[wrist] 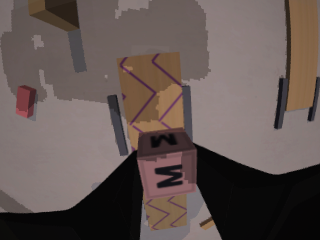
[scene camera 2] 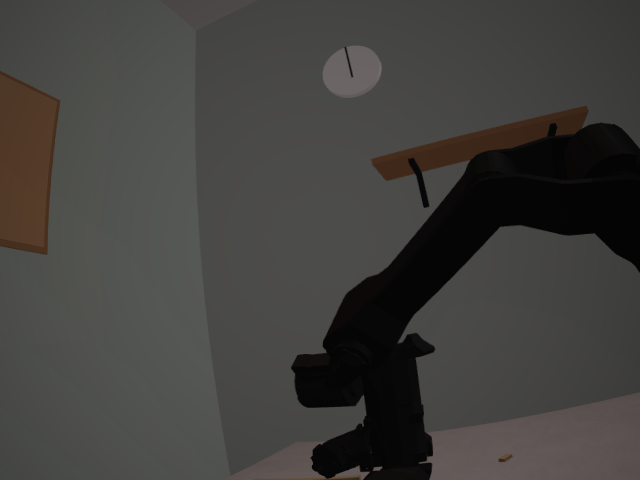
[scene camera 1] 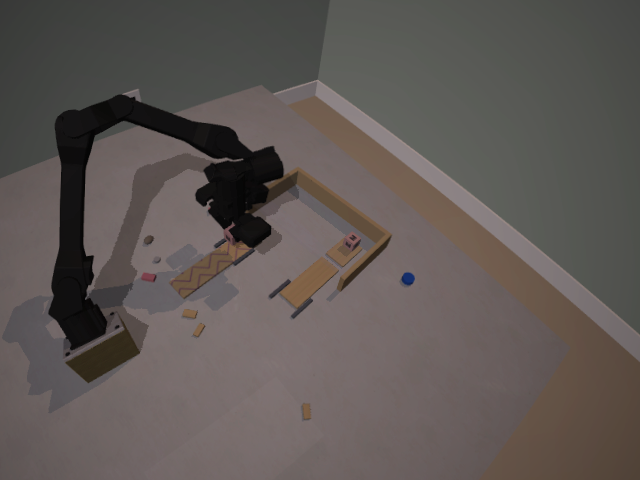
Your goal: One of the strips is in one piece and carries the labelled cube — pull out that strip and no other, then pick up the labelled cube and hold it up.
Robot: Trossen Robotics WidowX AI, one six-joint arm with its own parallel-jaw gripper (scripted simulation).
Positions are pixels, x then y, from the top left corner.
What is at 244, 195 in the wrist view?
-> My gripper.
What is my gripper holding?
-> A pink labelled cube.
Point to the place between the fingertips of my gripper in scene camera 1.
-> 233, 236
